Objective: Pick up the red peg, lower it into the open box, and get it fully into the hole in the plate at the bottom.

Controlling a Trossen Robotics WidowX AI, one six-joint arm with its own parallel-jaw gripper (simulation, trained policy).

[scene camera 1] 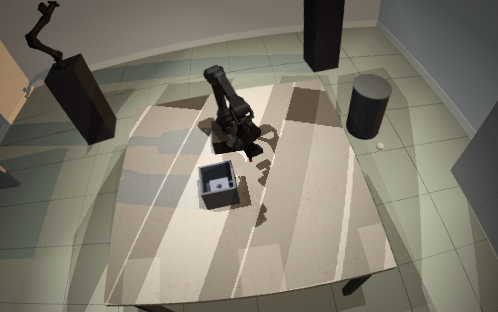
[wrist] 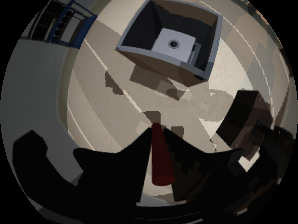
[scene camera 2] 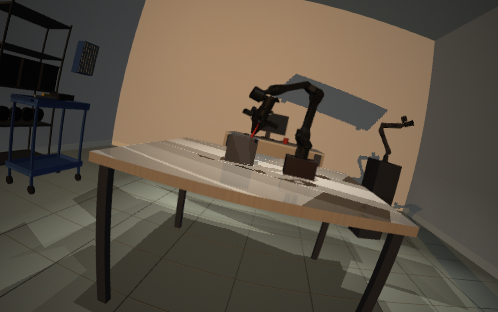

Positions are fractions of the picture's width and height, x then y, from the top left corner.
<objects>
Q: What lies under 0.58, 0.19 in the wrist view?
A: A plate.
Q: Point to a grey box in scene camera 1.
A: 0.46, 0.63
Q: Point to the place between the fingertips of my gripper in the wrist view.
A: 0.53, 0.59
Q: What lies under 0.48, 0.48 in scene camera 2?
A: A grey box.
</objects>
